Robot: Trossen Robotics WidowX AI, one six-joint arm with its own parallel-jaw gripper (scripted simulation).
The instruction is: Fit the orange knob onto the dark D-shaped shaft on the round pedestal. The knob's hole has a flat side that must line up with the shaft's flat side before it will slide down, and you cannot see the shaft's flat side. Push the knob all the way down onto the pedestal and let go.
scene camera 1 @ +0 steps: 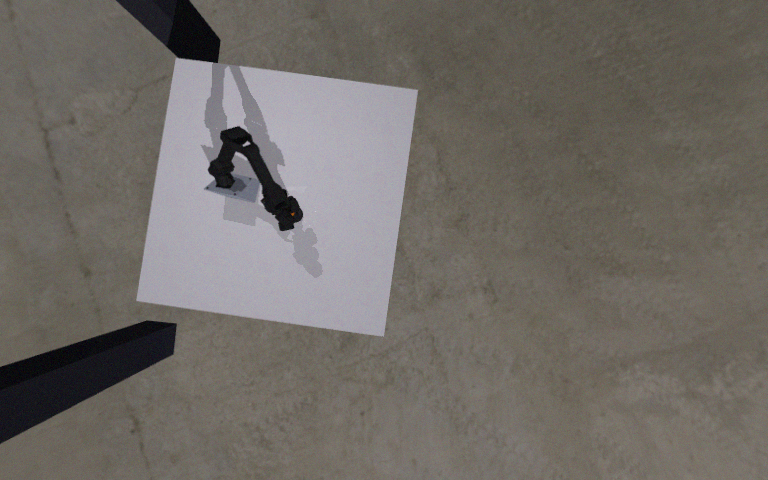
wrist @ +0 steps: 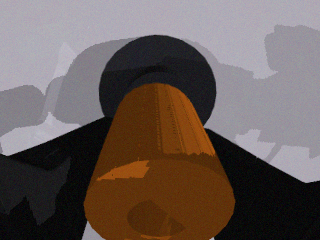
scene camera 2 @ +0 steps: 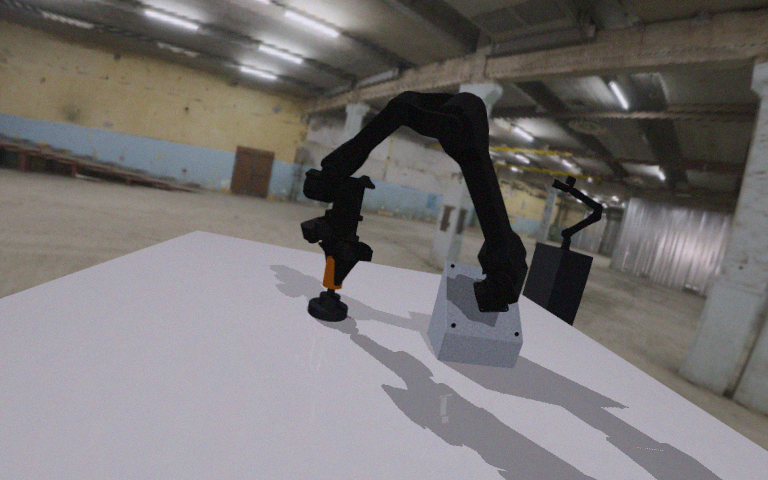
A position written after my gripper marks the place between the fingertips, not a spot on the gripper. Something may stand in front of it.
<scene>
My gripper (scene camera 2: 333,282) holds an orange knob (wrist: 158,167). Also in view: a dark round pedestal (scene camera 2: 327,307).
My gripper also shows in the wrist view (wrist: 155,132). The dark round pedestal shows as well in the wrist view (wrist: 152,59).
</scene>
